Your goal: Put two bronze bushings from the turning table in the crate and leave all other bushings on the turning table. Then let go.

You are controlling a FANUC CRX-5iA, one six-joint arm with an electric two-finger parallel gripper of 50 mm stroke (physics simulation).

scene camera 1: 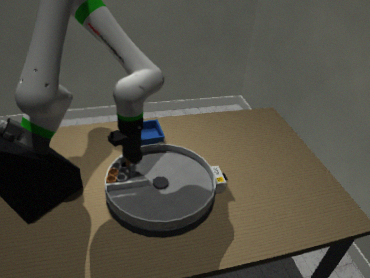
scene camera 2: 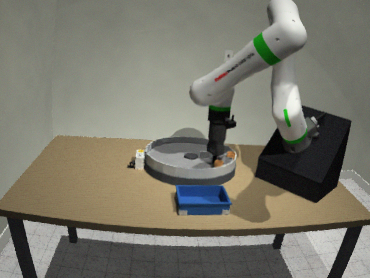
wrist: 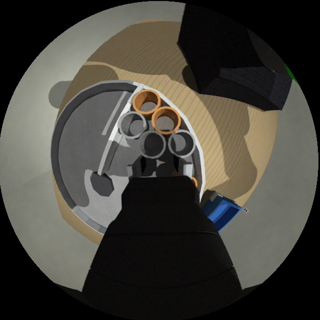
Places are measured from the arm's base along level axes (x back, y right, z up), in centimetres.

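Where they show: gripper, fingertip midpoint: (scene camera 1: 128, 172); arm's base, link origin: (scene camera 1: 28, 145) (scene camera 2: 297, 140).
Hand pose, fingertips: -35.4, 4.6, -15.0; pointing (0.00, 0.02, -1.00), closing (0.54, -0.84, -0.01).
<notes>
Things, the pixels of their top centre, and the offset from my fingertips, as dx, dy, dz. "spot": a spot on its surface instead.
- bronze bushing, top centre: (scene camera 2: 218, 161) -0.8, -5.3, +3.8
- blue crate, top centre: (scene camera 2: 202, 194) (scene camera 1: 141, 130) -9.8, -28.2, -0.3
- white box, surface spot: (scene camera 1: 219, 179) spot: -34.7, +11.4, +0.6
The turning table (scene camera 1: 161, 221) (scene camera 2: 192, 174) (wrist: 55, 145) holds a cluster of upright bushings beside its divider. Two bronze bushings (wrist: 146, 92) (wrist: 166, 108) stand together at the cluster's far end. Three grey bushings (wrist: 121, 125) (wrist: 152, 132) (wrist: 181, 131) stand next to them. Another bronze bushing (scene camera 2: 218, 163) (wrist: 194, 180) is mostly hidden by the gripper in the wrist view. My gripper (scene camera 1: 131, 162) (scene camera 2: 215, 158) (wrist: 159, 159) points down, low over the turning table, next to that bushing and the grey ones. It is open and empty. The blue crate (scene camera 1: 151, 132) (scene camera 2: 204, 206) (wrist: 223, 214) shows no bushing inside.
A divider wall (scene camera 1: 127, 185) (wrist: 109, 150) runs from the turning table's rim to its dark centre hub (scene camera 1: 160, 182) (scene camera 2: 191, 156) (wrist: 102, 184). A white box (scene camera 1: 219, 179) (scene camera 2: 140, 160) stands against the rim. The robot's black base (scene camera 1: 37, 182) (scene camera 2: 305, 160) (wrist: 235, 70) stands at one side.
</notes>
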